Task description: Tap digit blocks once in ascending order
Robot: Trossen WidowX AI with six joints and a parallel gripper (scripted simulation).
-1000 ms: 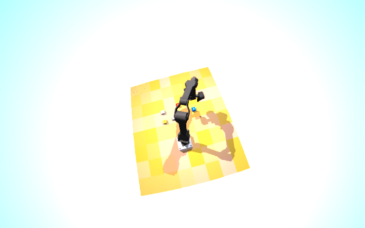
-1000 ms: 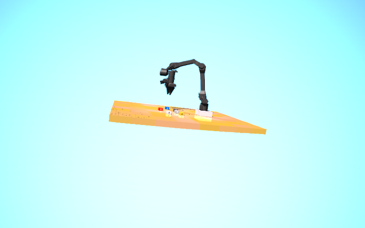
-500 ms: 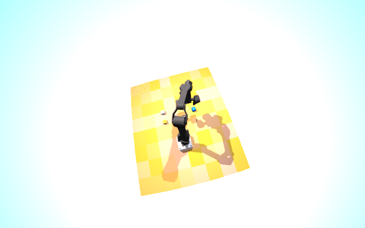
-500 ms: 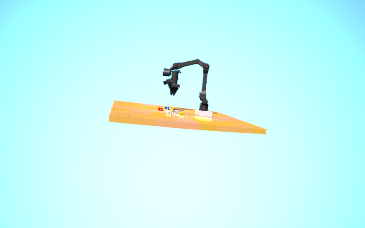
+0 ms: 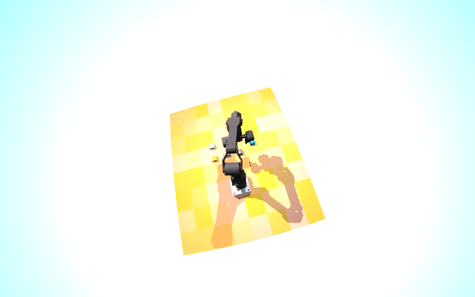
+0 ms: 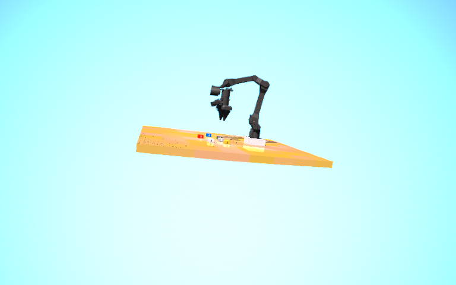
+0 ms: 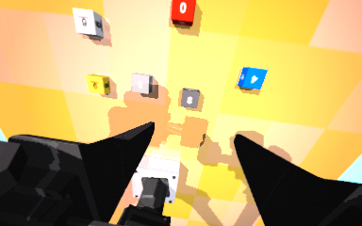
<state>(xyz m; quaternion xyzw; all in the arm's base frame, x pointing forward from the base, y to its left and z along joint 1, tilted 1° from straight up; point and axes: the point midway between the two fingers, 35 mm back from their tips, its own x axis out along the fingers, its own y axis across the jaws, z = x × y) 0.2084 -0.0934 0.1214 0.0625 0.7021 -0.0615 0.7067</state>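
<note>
Now: gripper tip 140 mm short of the red block, 10 mm to the right of it and 110 mm above it. The rest, counted from my gripper tip: yellow block (40 mm ahead, 180 mm to the left, 110 mm below); then blue block (40 mm ahead, 100 mm to the right, 110 mm below).
</note>
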